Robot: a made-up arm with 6 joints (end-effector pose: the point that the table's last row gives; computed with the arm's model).
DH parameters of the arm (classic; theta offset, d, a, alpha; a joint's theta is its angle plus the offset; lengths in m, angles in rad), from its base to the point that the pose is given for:
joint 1: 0 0.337 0 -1.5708
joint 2: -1.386 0 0.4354 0
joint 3: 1.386 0 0.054 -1.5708
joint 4: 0 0.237 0 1.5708
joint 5: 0 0 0.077 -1.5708
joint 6: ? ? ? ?
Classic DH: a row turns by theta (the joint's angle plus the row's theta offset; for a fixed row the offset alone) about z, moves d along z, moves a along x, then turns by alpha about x.
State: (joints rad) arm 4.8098 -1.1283 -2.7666 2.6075 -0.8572 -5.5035
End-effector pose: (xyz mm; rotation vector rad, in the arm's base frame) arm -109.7 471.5 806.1 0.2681 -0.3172 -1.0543
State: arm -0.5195 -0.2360 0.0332 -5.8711 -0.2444 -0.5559
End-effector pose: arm 138.5 -124.6 493.8 2.8079 -0.5485 0.5400
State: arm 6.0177 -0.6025 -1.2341 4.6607 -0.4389 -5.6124
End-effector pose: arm 119.3 82.8 858.5 1.3289 0.9542 1.8458
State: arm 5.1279 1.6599 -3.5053 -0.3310 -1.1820 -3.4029
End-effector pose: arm 265.4 -504.9 435.3 -0.2574 0.2617 -1.5102
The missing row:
joint 6: 0 0.098 0 0
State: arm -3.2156 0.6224 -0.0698 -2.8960 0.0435 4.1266
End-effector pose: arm -123.9 -8.5 358.8 1.6311 2.1420 0.3958
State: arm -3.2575 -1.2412 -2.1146 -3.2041 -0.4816 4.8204
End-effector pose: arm 380.5 -37.2 845.4 -0.2445 -0.1650 1.4939
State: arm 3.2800 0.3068 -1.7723 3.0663 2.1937 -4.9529
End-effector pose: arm -459.5 -73.5 872.5 -0.4347 0.3911 -1.6039
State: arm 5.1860 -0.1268 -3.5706 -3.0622 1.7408 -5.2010
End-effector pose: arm -130.8 236.1 937.2 -2.0086 -1.1115 0.0752
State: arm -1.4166 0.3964 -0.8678 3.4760 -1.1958 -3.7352
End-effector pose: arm 81.4 -268.8 494.9 -2.0623 1.2145 0.2145
